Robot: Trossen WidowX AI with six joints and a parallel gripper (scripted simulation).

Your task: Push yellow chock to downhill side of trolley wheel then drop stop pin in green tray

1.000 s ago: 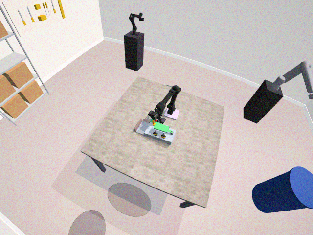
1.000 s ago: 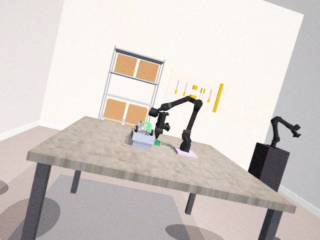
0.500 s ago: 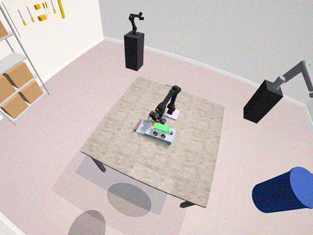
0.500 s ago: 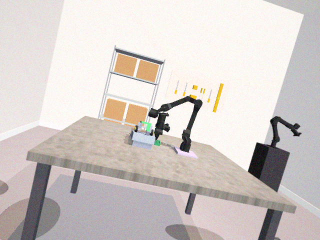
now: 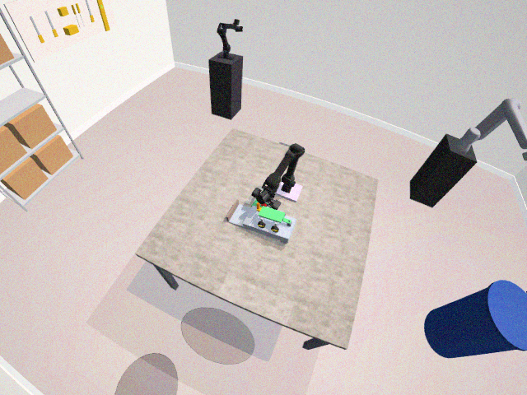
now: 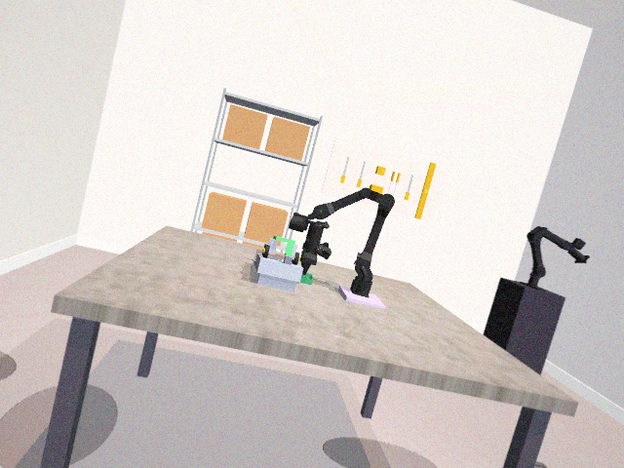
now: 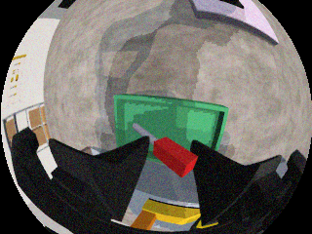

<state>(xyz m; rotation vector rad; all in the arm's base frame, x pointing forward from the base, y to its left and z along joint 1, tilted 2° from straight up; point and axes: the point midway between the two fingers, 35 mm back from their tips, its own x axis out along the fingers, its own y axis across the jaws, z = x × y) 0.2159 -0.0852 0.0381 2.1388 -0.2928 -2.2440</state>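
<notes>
The red-headed stop pin is 10 mm to the right of my gripper tip. From my gripper tip the other things lie so: green tray: 10 mm to the right, 40 mm below; then trolley: 120 mm ahead, 100 mm to the left, 80 mm above; then yellow chock: 60 mm ahead, 10 mm to the left, 50 mm above.
</notes>
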